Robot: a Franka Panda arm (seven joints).
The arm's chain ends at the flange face. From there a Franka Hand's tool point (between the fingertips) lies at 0.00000 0.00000 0.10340 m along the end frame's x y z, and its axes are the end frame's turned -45 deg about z.
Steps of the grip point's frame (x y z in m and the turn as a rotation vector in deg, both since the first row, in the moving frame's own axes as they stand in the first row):
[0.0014 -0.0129 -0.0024 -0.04 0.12 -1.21]
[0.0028 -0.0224 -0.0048 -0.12 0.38 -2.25]
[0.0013 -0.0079 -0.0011 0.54 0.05 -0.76]
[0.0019 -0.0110 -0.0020 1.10 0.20 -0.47]
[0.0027 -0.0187 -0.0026 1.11 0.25 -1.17]
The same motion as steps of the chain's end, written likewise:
[-0.0083 -0.0100 -0.0024 0.06 0.11 -1.21]
[-0.0145 -0.0175 -0.0048 0.18 0.35 -2.25]
[-0.0040 -0.0058 -0.0011 0.42 -0.35 -0.76]
[-0.0053 -0.0075 -0.0020 0.92 -0.64 -0.47]
[-0.0102 -0.0134 -0.0026 0.96 -0.61 -1.17]

